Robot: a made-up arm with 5 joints. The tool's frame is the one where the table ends. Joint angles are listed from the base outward.
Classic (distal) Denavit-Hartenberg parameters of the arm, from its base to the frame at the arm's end. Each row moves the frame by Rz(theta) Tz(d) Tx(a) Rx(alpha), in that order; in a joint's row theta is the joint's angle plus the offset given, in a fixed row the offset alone. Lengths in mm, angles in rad.
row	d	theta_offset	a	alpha
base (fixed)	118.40	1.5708	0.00	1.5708
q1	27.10	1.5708	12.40	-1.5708
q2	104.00	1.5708	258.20	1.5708
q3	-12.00	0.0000	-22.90	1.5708
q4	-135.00	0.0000	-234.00	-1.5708
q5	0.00	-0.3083	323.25	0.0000
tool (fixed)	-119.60	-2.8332	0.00	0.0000
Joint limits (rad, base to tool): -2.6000..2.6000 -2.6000..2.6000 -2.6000..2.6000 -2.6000..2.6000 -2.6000..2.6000
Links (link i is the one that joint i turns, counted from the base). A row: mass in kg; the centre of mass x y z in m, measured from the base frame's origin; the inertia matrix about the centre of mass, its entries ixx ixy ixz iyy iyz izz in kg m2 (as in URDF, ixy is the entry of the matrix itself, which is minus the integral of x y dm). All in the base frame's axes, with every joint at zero. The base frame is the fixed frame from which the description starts. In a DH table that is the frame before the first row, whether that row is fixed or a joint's. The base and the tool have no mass.
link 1: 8; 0.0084 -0.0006 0.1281; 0.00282 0 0 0.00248 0 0.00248
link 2: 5.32; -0.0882 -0.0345 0.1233; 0.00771 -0.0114 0 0.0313 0 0.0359
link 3: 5.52; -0.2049 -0.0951 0.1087; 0.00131 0 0 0.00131 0 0.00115
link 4: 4.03; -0.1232 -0.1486 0.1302; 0.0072 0.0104 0 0.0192 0 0.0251
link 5: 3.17; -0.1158 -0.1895 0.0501; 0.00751 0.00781 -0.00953 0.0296 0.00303 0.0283
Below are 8 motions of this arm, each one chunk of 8 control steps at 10 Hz.
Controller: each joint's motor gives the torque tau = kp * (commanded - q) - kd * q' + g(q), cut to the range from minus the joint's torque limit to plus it. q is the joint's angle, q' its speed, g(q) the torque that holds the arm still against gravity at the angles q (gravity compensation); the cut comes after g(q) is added. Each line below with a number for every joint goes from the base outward.
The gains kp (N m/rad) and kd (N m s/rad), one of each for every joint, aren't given. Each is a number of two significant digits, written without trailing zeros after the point. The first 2 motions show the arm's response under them.
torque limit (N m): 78 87 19 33 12
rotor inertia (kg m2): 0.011 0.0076 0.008 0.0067 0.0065
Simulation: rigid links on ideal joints. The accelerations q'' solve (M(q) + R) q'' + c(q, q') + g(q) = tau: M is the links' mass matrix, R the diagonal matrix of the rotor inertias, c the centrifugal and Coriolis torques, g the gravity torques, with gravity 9.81 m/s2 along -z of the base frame. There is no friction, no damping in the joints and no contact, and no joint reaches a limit. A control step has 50 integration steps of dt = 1/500 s. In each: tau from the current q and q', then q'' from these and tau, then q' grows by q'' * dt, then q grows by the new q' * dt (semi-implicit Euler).
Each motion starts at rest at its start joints. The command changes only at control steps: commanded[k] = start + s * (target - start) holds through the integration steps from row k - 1 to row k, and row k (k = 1, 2, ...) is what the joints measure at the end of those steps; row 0 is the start. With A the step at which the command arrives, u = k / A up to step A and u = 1 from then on. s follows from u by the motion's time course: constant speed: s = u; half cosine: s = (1 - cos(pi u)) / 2; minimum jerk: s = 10 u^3 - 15 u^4 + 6 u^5; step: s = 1 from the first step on.
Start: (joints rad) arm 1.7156 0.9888 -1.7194 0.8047 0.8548
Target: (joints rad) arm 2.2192 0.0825 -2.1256 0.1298 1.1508
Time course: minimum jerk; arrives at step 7
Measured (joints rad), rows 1 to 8:
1: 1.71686 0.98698 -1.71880 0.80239 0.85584
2: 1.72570 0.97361 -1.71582 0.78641 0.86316
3: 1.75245 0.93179 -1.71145 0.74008 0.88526
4: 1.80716 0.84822 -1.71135 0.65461 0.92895
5: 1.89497 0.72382 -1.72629 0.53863 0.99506
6: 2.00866 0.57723 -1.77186 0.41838 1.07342
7: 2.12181 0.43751 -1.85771 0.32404 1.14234
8: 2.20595 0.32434 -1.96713 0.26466 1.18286
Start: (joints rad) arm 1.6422 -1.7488 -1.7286 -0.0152 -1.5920
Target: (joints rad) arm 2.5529 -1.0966 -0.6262 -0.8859 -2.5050
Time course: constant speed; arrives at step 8
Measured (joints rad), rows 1 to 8:
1: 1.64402 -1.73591 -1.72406 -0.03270 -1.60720
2: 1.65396 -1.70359 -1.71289 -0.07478 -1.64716
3: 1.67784 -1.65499 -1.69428 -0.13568 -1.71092
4: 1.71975 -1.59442 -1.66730 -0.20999 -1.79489
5: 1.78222 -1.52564 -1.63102 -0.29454 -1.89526
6: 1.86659 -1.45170 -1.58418 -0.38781 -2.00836
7: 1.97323 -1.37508 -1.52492 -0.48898 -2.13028
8: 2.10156 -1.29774 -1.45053 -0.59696 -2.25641
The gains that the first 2 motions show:
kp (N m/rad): 15 35 4.5 4.8 4.6
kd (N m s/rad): 3.7 11 2.5 1.4 1.7
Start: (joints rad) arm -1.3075 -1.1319 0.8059 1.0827 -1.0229
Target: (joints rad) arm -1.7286 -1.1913 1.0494 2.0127 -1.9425
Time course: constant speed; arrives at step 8
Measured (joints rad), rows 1 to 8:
1: -1.31228 -1.13295 0.80998 1.09716 -1.04172
2: -1.32869 -1.13478 0.81795 1.13684 -1.08542
3: -1.35830 -1.13735 0.82902 1.19978 -1.14968
4: -1.39936 -1.14071 0.84273 1.28015 -1.22976
5: -1.44875 -1.14478 0.85876 1.37207 -1.32161
6: -1.50315 -1.14934 0.87687 1.47099 -1.42194
7: -1.55977 -1.15423 0.89691 1.57393 -1.52812
8: -1.61657 -1.15931 0.91876 1.67917 -1.63812

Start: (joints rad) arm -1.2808 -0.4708 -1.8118 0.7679 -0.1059
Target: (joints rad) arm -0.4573 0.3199 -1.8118 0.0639 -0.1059
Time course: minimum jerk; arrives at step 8
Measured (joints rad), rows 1 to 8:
1: -1.27993 -0.46950 -1.81295 0.76475 -0.10487
2: -1.27285 -0.46031 -1.81957 0.74396 -0.09881
3: -1.24735 -0.43290 -1.83351 0.68696 -0.08566
4: -1.18834 -0.37889 -1.85027 0.58218 -0.06885
5: -1.08743 -0.29630 -1.85896 0.43332 -0.05666
6: -0.95449 -0.19000 -1.84817 0.26940 -0.05767
7: -0.81558 -0.07104 -1.81991 0.14183 -0.07384
8: -0.69134 0.04468 -1.79141 0.08582 -0.09757

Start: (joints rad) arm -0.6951 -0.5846 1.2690 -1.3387 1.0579
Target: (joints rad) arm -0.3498 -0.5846 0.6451 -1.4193 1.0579
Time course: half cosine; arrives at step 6
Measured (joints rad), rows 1 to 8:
1: -0.69217 -0.58492 1.26683 -1.33711 1.05785
2: -0.67896 -0.58600 1.25652 -1.33220 1.05736
3: -0.64870 -0.58778 1.23124 -1.32644 1.05605
4: -0.60031 -0.58969 1.18722 -1.32592 1.05441
5: -0.53946 -0.59104 1.12571 -1.33594 1.05379
6: -0.47694 -0.59118 1.05353 -1.35702 1.05542
7: -0.42283 -0.58992 0.97968 -1.38354 1.05934
8: -0.38175 -0.58773 0.91091 -1.40810 1.06408

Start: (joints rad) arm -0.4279 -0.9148 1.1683 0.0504 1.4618
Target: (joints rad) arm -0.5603 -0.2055 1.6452 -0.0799 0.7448
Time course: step
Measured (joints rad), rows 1 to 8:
1: -0.45967 -0.79330 1.21493 0.01366 1.32370
2: -0.51589 -0.62390 1.27605 -0.03687 1.17812
3: -0.54797 -0.49381 1.33552 -0.06212 1.07062
4: -0.55250 -0.40244 1.39151 -0.06723 0.99035
5: -0.54877 -0.33809 1.44144 -0.06708 0.93052
6: -0.54629 -0.29341 1.48384 -0.06724 0.88577
7: -0.54621 -0.26316 1.51856 -0.06812 0.85185
8: -0.54770 -0.24311 1.54626 -0.06940 0.82583

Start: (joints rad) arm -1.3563 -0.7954 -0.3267 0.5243 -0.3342
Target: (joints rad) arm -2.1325 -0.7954 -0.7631 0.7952 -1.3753
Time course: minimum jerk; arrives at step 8
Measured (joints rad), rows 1 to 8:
1: -1.35772 -0.79513 -0.32726 0.52520 -0.33668
2: -1.36824 -0.79349 -0.33120 0.53135 -0.35385
3: -1.40159 -0.78970 -0.34300 0.54895 -0.40344
4: -1.47019 -0.78504 -0.36633 0.58163 -0.49623
5: -1.57668 -0.78232 -0.40206 0.62664 -0.62788
6: -1.70947 -0.78359 -0.44771 0.67431 -0.77928
7: -1.84654 -0.78872 -0.49880 0.71357 -0.92494
8: -1.96609 -0.79616 -0.55056 0.73901 -1.04502

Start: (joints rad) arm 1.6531 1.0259 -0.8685 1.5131 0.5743
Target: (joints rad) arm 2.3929 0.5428 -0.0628 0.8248 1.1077
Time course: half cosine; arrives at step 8
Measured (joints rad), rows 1 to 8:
1: 1.65705 1.02286 -0.86330 1.50476 0.57747
2: 1.67386 1.01005 -0.84289 1.47275 0.59132
3: 1.71201 0.98162 -0.80107 1.40953 0.62286
4: 1.77641 0.93524 -0.73822 1.31939 0.67471
5: 1.86711 0.87285 -0.66033 1.21559 0.74359
6: 1.97829 0.80110 -0.57673 1.11533 0.82012
7: 2.09788 0.73071 -0.49711 1.03395 0.89158
8: 2.20946 0.67362 -0.42930 0.98113 0.94713

